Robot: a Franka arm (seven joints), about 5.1 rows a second.
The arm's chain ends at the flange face. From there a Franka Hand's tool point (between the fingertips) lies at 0.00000 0.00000 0.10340 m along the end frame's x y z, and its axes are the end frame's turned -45 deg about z.
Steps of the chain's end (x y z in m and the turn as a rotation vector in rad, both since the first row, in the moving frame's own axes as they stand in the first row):
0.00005 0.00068 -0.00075 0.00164 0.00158 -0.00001
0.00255 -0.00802 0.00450 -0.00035 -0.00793 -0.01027
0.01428 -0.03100 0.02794 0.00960 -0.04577 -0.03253
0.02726 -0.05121 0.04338 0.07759 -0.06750 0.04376
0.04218 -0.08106 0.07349 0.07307 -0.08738 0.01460
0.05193 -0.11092 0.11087 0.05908 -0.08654 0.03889
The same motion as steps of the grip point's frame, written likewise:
-0.00021 0.00051 -0.00075 0.00004 0.00228 -0.00001
0.00687 -0.00442 0.00450 0.00536 -0.00585 -0.01027
0.02931 -0.01583 0.02783 0.03915 -0.02558 -0.03253
0.05645 -0.02751 0.04283 0.10259 0.00713 0.04376
0.08619 -0.03921 0.07282 0.11346 -0.01012 0.01460
0.11336 -0.05238 0.11030 0.10297 -0.01942 0.03889

